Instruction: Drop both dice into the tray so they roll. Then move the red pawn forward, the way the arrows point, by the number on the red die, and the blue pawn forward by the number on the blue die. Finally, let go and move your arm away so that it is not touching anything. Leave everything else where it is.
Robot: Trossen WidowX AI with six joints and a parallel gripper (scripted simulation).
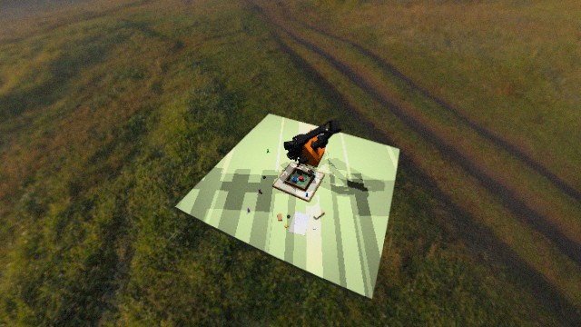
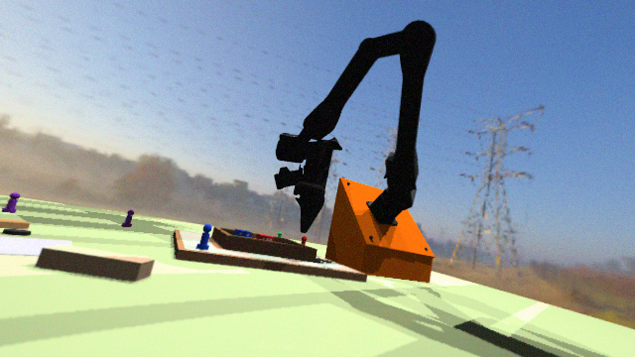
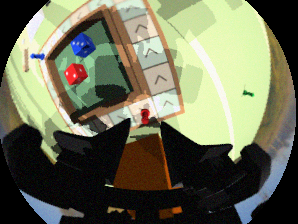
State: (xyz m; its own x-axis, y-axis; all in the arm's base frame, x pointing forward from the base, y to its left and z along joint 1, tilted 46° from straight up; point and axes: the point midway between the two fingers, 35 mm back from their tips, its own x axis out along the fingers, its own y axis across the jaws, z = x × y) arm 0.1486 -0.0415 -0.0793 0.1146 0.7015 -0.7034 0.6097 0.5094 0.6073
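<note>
Now: the red pawn 3 cm below my gripper tip. From my gripper tip the other things lie so: wooden block 37 cm ahead, 25 cm to the left, 5 cm below; blue pawn 25 cm ahead, 14 cm to the left, 3 cm below; green pawn 28 cm to the right, 11 cm behind, 4 cm below.
</note>
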